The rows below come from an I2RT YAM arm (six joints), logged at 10 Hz.
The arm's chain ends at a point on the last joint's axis. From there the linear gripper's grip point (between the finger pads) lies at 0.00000 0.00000 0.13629 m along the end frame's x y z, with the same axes.
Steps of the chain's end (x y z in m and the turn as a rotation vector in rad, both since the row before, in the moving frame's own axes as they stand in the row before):
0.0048 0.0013 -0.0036 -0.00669 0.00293 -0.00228
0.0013 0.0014 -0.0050 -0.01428 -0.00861 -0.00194
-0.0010 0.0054 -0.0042 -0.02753 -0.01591 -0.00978
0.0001 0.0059 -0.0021 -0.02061 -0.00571 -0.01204
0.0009 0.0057 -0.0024 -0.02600 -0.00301 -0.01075
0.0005 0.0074 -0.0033 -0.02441 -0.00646 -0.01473
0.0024 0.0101 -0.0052 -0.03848 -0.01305 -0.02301
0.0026 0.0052 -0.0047 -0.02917 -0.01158 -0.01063
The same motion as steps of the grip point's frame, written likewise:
0.0052 0.0022 -0.0036 -0.00669 0.00293 -0.00228
0.0001 0.0033 -0.0050 -0.01428 -0.00861 -0.00194
-0.0031 0.0092 -0.0043 -0.02753 -0.01591 -0.00978
-0.0007 0.0087 -0.0021 -0.02061 -0.00571 -0.01204
0.0005 0.0092 -0.0024 -0.02600 -0.00301 -0.01075
-0.0004 0.0107 -0.0033 -0.02441 -0.00646 -0.01473
0.0007 0.0154 -0.0053 -0.03848 -0.01305 -0.02301
0.0010 0.0092 -0.0048 -0.02917 -0.01158 -0.01063

